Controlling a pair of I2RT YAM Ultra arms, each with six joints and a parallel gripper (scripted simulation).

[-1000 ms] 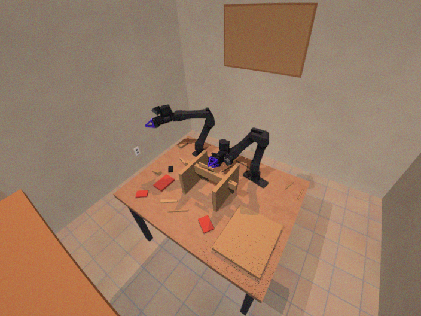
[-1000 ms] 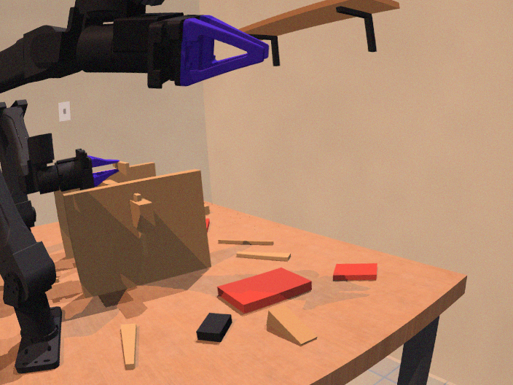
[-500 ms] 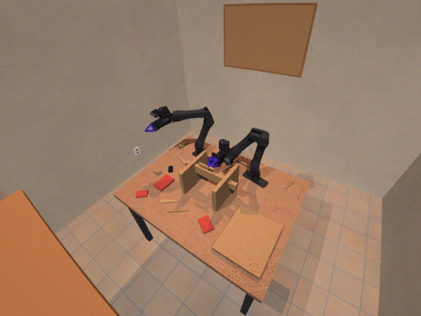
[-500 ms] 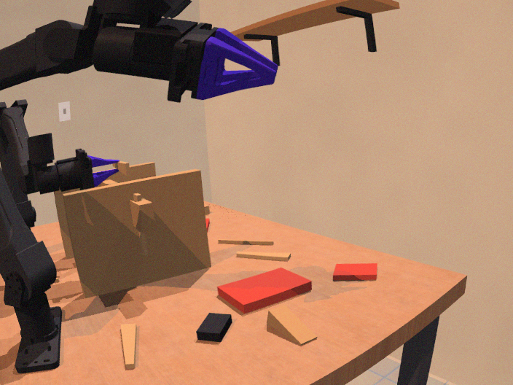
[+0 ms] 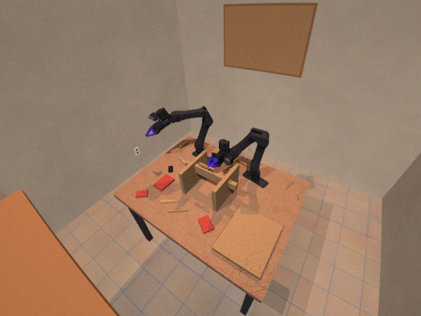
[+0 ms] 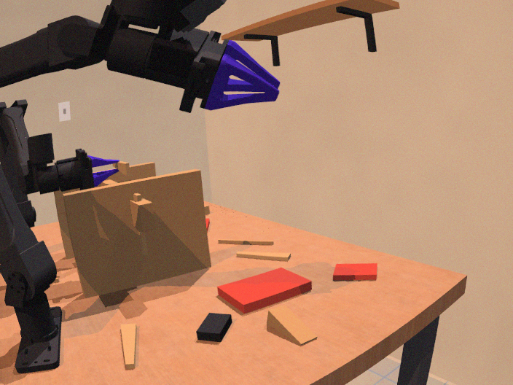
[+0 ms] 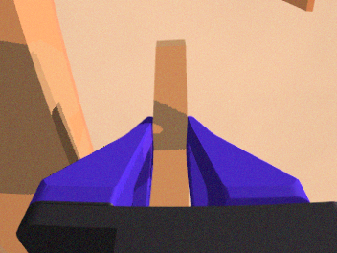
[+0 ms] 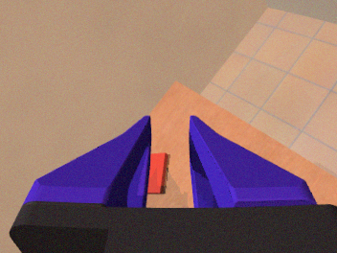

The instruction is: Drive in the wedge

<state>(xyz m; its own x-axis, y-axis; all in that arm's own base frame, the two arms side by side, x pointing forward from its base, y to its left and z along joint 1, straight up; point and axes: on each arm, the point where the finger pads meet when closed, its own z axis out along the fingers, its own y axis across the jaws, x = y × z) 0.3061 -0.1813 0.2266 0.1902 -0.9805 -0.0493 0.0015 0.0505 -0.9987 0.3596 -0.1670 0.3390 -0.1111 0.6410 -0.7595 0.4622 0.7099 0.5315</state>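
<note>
Right now my right hand is 6 cm past the rail, 50 cm to the right of it and 19 cm above it. Round my right hand: black block: 5 cm behind, 11 cm to the left, 33 cm below; then flat panel: 14 cm ahead, 91 cm to the left, 33 cm below.
Now: the rail 8 cm below my left hand and 1 cm behind it. Also, from my left hand: black block (40 cm to the right, 22 cm below); flat panel (40 cm to the left, 21 cm below, 20 cm ahead).
</note>
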